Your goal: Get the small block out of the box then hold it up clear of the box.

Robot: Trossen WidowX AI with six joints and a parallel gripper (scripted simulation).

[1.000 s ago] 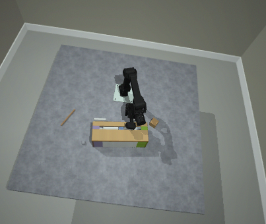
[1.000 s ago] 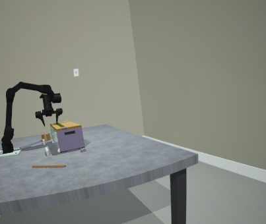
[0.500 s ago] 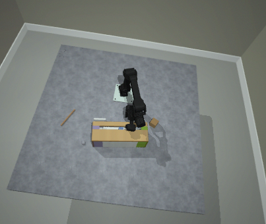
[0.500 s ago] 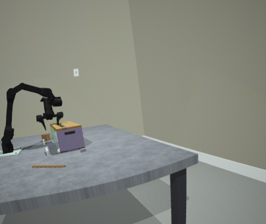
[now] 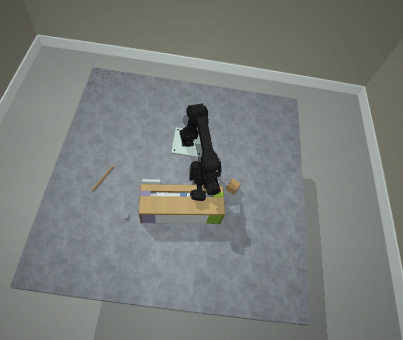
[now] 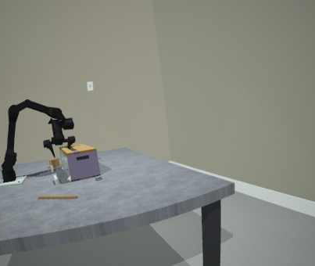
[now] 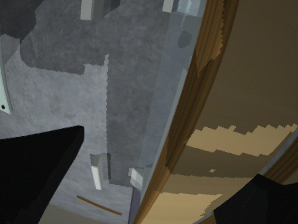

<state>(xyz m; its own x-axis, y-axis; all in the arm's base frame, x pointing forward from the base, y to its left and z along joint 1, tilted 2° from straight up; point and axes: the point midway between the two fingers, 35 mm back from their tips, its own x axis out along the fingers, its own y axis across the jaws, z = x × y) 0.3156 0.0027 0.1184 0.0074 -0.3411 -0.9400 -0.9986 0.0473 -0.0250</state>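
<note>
The blue block is 50 mm ahead of my gripper tip and 40 mm to the right of it. The rest, counted from my gripper tip: wooden stick (430 mm to the right, 110 mm behind, 80 mm below); then tan cube (220 mm to the left, 60 mm below, 30 mm behind); then box (40 mm to the right, 40 mm ahead, 30 mm below).
</note>
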